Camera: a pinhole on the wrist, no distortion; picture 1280 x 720 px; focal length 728.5 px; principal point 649.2 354.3 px. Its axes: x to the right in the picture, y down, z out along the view. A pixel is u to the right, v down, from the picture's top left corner.
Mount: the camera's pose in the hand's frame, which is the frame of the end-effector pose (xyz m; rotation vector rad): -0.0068 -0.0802 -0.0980 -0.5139 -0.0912 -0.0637
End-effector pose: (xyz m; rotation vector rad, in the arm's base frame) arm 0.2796 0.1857 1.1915 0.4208 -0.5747 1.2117
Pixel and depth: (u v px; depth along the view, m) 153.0 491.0 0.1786
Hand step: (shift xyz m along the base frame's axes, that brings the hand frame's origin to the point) -0.0779 -0.1067 -0.0632
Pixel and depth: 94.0 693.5 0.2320
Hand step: -0.1800 -0.1201 -0.0922
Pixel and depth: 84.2 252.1 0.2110
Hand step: -0.0644 -0.1872 -0.0509
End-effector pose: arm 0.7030 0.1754 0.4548 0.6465 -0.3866 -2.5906
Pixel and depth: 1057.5 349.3 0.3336
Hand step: -0.2027 -0.1055 0.1493
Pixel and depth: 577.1 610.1 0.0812
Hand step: 0.0304 0.0150 -0.0347
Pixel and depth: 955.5 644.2 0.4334
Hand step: -0.1355 -0.2807 0.2223
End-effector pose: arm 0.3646 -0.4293 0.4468 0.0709 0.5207 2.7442
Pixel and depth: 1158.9 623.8 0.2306
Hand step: -0.1600 -0.0124 0.1064
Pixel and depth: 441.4 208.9 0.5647
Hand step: 0.2167 -0.0185 0.4424
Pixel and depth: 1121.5 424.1 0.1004
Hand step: -0.0414 0.0362 -0.0181
